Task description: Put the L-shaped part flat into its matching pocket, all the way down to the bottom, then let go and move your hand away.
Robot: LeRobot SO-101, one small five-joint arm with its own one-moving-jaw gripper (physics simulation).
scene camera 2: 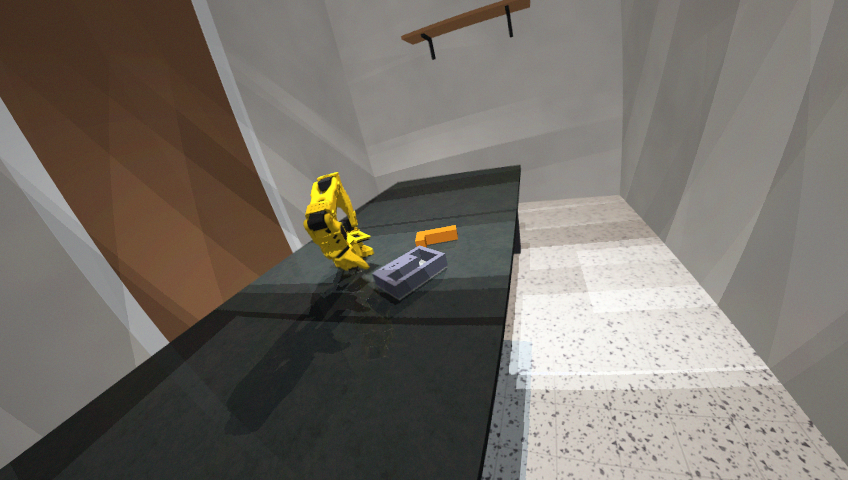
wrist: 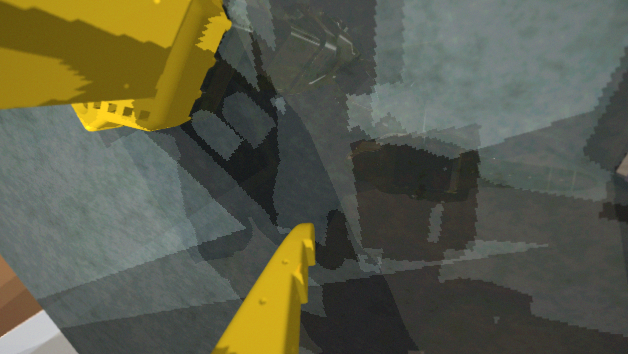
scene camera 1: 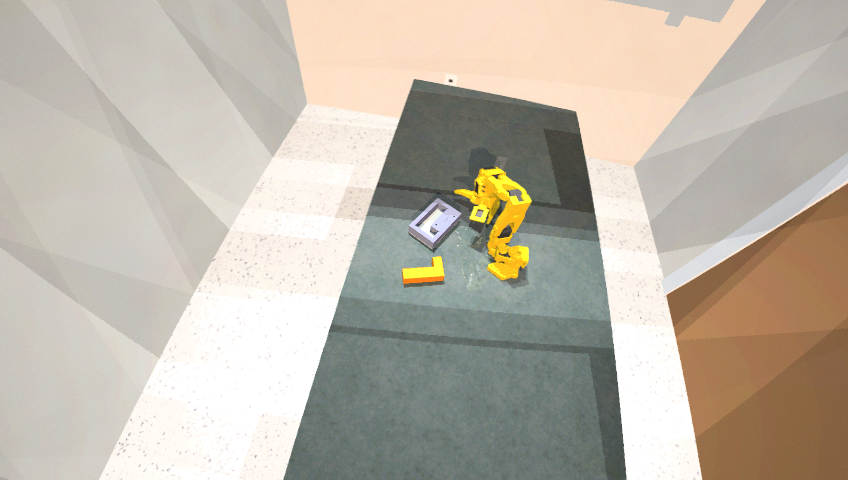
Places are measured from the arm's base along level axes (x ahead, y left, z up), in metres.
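Pixels of known places: end effector, tool point: (scene camera 2: 347, 269) (wrist: 314, 238) (scene camera 1: 487, 222); arm's base, origin of the base link: (scene camera 1: 496, 261).
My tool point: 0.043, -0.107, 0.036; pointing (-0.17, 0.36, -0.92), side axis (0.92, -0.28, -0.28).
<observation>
Ahead of a thing's pixels: the offset from my tool point to its middle, as dx, dy, dz. Level surfaces: height alone.
The orange L-shaped part {+0.164, +0.187, -0.021} (scene camera 1: 423, 274) (scene camera 2: 440, 235) lies flat on the dark table, outside the pocket. In scene camera 1 its long leg runs left to right and its short leg points up the picture at the right end. The lavender-grey block with the pocket {+0.154, +0.024, -0.017} (scene camera 1: 447, 220) (scene camera 2: 423, 278) lies flat, turned at an angle, above the part in scene camera 1. Its L-shaped pocket is empty. My yellow gripper (scene camera 1: 466, 203) (scene camera 2: 368, 259) is open and empty, just beside the block on the arm's side. The wrist view shows one notched jaw over the table; the part does not show there.
The yellow arm (scene camera 1: 507, 228) (scene camera 2: 324, 220) stands to the right of the block and part in scene camera 1. The dark table {dz -0.036} (scene camera 1: 458, 404) (scene camera 2: 416, 386) has a long edge beyond the block and part, with the speckled floor below. Shadows and reflections cross its top.
</observation>
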